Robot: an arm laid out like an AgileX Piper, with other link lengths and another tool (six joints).
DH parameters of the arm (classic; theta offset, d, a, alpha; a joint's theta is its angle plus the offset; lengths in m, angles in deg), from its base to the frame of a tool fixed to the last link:
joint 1: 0 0.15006 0 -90
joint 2: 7.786 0 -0.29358 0
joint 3: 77.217 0 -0.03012 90
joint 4: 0 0.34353 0 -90
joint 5: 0 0 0 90
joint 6: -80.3 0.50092 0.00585 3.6
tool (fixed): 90 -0.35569 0 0
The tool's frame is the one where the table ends.
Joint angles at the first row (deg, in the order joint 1, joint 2, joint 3, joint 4, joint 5, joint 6):
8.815 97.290 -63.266 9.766 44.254 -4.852
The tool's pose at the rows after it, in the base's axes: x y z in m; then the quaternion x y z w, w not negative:
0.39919 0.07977 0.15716 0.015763 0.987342 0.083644 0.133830
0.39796 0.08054 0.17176 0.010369 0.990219 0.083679 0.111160
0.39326 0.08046 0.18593 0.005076 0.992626 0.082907 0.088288
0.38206 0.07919 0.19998 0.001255 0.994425 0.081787 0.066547
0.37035 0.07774 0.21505 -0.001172 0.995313 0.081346 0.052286
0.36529 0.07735 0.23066 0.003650 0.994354 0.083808 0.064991
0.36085 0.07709 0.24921 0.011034 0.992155 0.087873 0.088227
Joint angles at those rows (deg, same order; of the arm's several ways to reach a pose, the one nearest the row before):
8.814 97.290 -65.118 9.822 49.913 -4.852
8.814 97.290 -67.756 9.753 55.164 -4.852
8.815 96.826 -69.657 9.656 60.171 -4.852
8.814 95.183 -70.042 9.573 64.699 -4.746
8.814 93.050 -70.041 9.523 68.454 -4.545
8.815 90.702 -70.042 9.523 69.250 -3.753
8.814 87.888 -70.089 9.523 69.302 -2.690

